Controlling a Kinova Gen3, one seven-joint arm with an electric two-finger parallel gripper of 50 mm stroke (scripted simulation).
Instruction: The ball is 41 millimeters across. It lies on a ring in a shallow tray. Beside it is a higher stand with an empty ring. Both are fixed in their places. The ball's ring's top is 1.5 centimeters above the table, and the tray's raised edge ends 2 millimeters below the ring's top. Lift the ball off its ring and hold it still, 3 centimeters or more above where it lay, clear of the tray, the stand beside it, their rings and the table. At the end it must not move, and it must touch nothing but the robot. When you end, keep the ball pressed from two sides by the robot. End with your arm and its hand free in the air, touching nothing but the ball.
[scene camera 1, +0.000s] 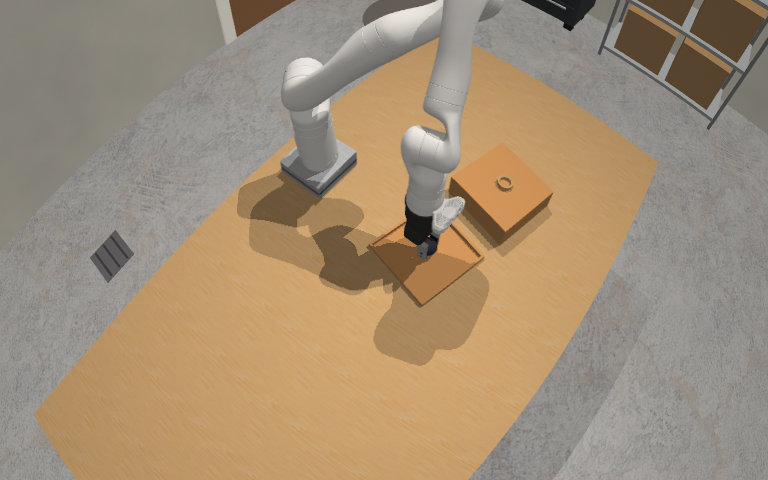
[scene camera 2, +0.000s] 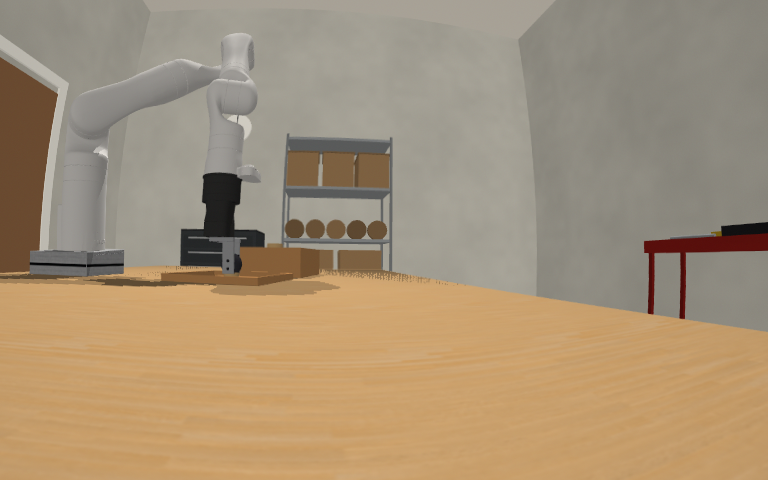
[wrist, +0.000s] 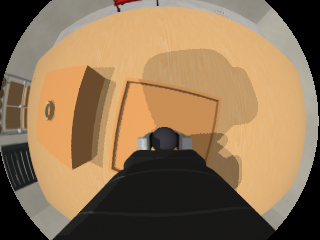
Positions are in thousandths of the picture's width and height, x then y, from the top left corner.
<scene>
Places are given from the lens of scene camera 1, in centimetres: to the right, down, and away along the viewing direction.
gripper (scene camera 1: 557, 520): 10, 2, 119
shallow tray (scene camera 1: 593, 526): 16, 3, 120
stand (scene camera 1: 653, 439): 27, -7, 118
</scene>
